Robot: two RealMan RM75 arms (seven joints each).
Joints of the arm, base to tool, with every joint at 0 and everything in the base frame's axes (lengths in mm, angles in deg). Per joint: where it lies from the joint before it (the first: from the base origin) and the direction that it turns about. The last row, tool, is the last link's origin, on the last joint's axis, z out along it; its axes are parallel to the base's.
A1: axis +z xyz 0 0 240.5
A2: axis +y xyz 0 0 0
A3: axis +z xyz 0 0 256
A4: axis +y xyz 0 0 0
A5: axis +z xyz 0 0 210
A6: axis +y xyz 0 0 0
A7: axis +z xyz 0 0 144
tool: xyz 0 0 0
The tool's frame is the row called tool.
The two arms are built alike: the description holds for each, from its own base.
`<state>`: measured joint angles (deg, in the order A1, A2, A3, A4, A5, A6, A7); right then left.
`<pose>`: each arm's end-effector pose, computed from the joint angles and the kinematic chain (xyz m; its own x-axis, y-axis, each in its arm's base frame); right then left.
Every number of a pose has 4 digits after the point.
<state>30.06 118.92 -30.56 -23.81 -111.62 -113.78 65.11 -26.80 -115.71 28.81 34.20 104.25 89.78 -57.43</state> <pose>0.2370 0.2690 -0.0018 0.5865 -0.2317 -0.7761 -0.2382 -0.9652 0.1081 -0.2916 0.3324 0.0549 0.8034 0.0009 0.5954 0.3596 -0.7977 -0.4841</pose>
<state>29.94 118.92 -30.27 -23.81 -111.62 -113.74 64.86 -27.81 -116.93 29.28 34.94 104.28 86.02 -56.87</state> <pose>0.2377 0.2689 -0.0013 0.5850 -0.2272 -0.7786 -0.2403 -0.9654 0.1011 -0.2879 0.3428 0.0484 0.8196 -0.0014 0.5730 0.3591 -0.7780 -0.5156</pose>
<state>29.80 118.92 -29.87 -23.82 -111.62 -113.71 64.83 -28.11 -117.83 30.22 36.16 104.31 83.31 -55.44</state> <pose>0.2386 0.2689 -0.0006 0.5817 -0.2258 -0.7815 -0.2456 -0.9646 0.0959 -0.2861 0.3487 0.0445 0.8435 -0.0180 0.5368 0.3344 -0.7645 -0.5512</pose>
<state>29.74 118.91 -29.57 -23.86 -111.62 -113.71 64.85 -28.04 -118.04 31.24 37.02 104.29 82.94 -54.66</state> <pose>0.2390 0.2691 0.0001 0.5795 -0.2245 -0.7834 -0.2488 -0.9641 0.0922 -0.2842 0.3495 0.0435 0.8562 -0.0347 0.5154 0.3068 -0.7686 -0.5614</pose>
